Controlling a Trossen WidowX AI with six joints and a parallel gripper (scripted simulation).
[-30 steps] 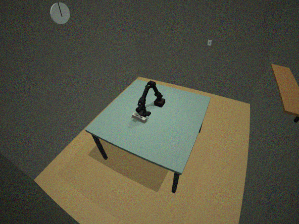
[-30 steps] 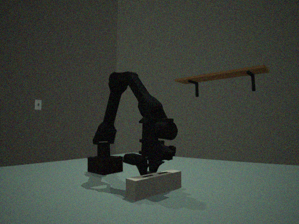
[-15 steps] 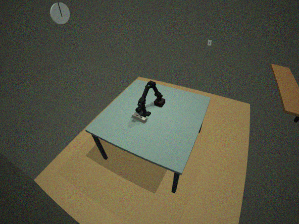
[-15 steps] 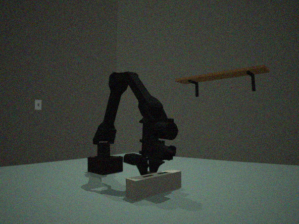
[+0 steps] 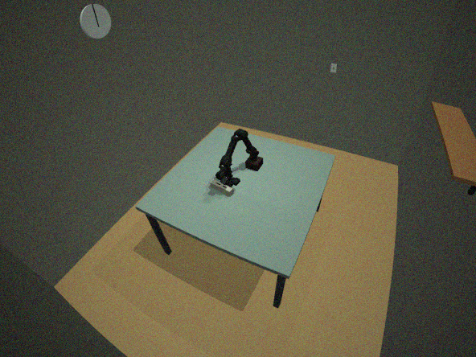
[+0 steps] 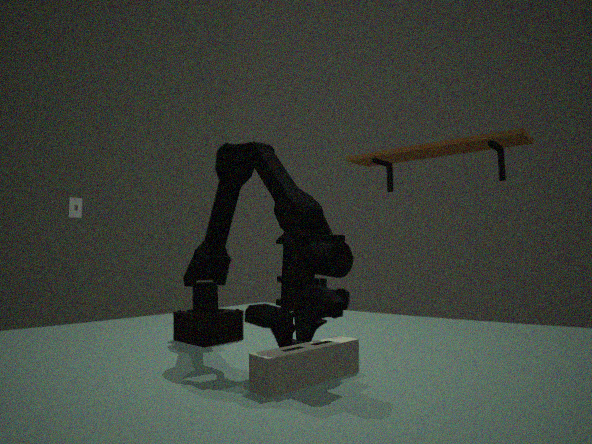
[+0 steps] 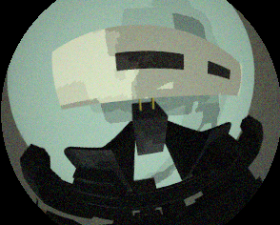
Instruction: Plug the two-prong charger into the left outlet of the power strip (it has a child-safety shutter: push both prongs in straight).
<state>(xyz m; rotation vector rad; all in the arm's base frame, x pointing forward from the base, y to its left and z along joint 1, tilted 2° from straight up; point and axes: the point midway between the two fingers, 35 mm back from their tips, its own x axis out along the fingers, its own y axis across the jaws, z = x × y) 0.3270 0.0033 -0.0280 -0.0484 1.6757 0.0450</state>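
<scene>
The black two-prong charger lies 20 mm ahead of my gripper tip and 10 mm above it.
</scene>
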